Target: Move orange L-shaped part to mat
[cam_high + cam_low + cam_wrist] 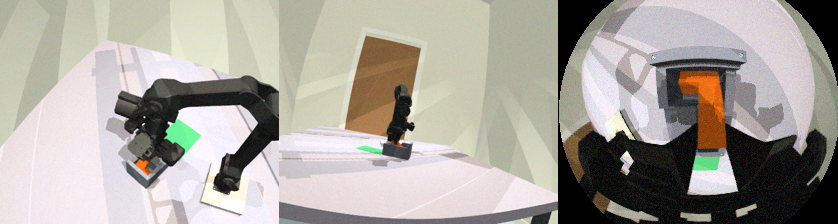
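Now: gripper tip 60 mm past the green mat, 130 mm to the left of it and 80 mm above it. Also, from my gripper tip: orange L-shaped part 40 mm to the left, 30 mm below.
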